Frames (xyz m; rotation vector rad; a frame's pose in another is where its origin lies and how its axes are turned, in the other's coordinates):
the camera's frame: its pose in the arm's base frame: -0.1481 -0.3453 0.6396 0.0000 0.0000 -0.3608
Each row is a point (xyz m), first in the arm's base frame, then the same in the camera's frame.
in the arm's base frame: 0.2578 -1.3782 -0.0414
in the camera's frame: 0.7444 -0.8231 -0.6810
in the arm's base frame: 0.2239 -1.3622 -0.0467
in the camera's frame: 0.7070 -0.8201 -0.6863
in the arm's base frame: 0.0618 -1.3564 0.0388
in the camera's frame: 0.5533 -0.8719 -0.6008
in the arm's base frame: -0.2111 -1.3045 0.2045
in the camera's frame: 0.2797 -0.9197 -0.4351
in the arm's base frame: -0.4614 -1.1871 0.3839
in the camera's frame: 0.0040 -0.8982 -0.2557
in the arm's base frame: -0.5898 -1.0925 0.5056
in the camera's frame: -0.1495 -0.8550 -0.1340
